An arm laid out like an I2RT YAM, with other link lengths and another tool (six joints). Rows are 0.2 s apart.
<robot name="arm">
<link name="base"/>
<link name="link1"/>
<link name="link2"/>
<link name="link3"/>
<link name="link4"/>
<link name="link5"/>
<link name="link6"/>
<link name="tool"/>
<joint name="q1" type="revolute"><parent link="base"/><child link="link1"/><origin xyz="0.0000 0.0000 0.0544" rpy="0.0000 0.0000 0.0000"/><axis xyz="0 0 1"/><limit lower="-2.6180" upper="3.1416"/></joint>
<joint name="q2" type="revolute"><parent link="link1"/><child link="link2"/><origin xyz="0.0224 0.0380 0.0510" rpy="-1.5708 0.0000 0.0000"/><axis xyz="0 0 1"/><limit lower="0.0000" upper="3.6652"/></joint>
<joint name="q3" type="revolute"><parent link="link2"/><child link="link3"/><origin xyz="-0.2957 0.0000 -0.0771" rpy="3.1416 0.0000 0.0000"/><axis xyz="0 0 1"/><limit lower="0.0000" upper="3.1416"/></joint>
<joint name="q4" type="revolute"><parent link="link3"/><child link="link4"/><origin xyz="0.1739 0.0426 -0.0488" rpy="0.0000 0.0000 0.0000"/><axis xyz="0 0 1"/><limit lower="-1.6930" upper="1.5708"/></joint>
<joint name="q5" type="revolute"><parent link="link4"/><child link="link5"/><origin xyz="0.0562 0.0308 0.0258" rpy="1.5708 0.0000 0.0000"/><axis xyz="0 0 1"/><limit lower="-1.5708" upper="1.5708"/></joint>
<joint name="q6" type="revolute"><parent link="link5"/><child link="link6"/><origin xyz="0.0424 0.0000 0.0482" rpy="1.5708 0.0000 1.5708"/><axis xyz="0 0 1"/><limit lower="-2.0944" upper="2.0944"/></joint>
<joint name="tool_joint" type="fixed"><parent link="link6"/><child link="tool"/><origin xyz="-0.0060 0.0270 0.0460" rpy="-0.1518 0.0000 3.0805"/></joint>
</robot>
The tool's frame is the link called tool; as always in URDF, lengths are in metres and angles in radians.
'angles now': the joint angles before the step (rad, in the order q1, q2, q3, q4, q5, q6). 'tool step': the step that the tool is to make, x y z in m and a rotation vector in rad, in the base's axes. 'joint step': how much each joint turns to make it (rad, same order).
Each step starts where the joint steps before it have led.
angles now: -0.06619, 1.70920, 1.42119, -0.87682, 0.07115, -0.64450
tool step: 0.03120, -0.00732, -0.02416, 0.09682, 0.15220, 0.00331
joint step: -0.04464, 0.19875, 0.15256, -0.11366, -0.09385, -0.01871
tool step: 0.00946, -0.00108, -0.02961, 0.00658, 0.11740, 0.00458
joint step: 0.00190, 0.10948, 0.00195, -0.00996, 0.00572, -0.00381
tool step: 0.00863, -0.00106, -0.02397, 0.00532, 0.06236, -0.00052
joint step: 0.00003, 0.08240, -0.00004, 0.01988, 0.00154, 0.00041
